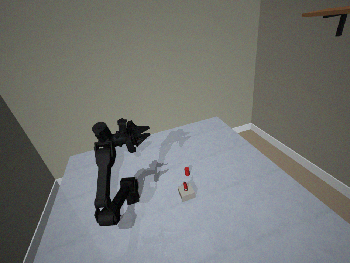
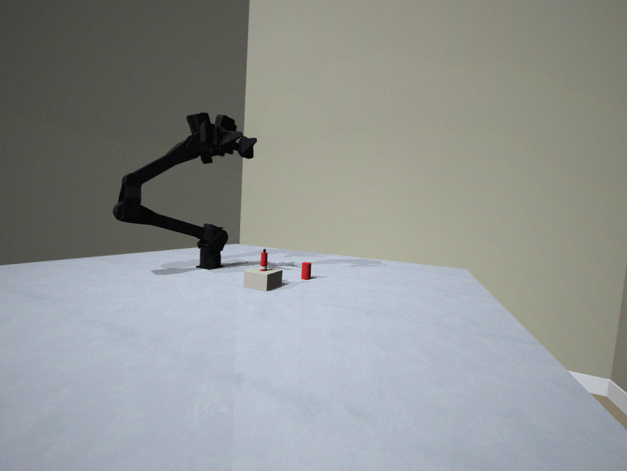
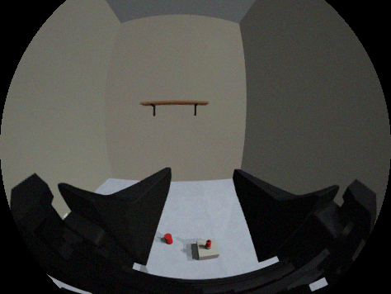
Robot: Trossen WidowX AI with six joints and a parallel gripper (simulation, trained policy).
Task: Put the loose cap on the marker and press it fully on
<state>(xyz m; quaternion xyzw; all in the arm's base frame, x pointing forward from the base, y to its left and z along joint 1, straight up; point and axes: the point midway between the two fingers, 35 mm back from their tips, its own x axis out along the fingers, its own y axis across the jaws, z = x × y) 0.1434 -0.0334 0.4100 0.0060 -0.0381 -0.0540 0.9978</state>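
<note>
My gripper tip is 39 cm above the red cap, 17 cm short of it and 9 cm to the right of it. Also, from my gripper tip: red marker 34 cm below, 11 cm ahead, 6 cm to the right; then beige holder block 39 cm below, 11 cm ahead, 6 cm to the right.
</note>
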